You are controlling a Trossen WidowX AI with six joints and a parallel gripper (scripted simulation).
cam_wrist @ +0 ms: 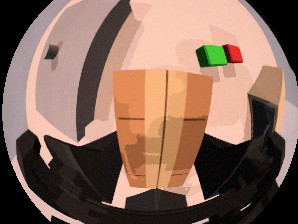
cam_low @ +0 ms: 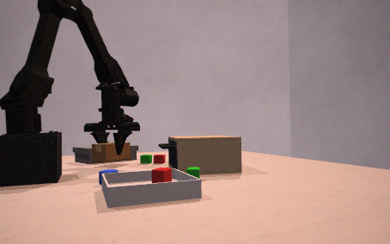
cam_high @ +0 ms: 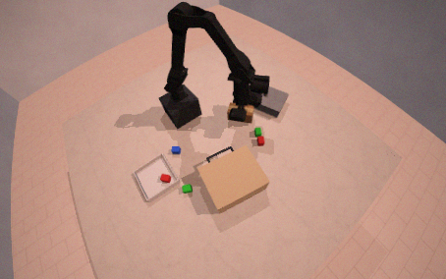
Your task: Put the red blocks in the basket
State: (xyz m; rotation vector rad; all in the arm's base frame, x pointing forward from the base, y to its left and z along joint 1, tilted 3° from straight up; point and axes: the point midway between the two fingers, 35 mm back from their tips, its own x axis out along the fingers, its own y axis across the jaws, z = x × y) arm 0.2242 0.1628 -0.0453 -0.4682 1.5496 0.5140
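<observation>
Right now my hand is 45 cm to the left of the grey basket, 6 cm above it and 2 cm past it. Round my hand: small brown box 2 cm below; then drawer 22 cm to the right, 18 cm ahead, 3 cm below; then grey flat piece 16 cm to the left, 2 cm below, 1 cm ahead.
</observation>
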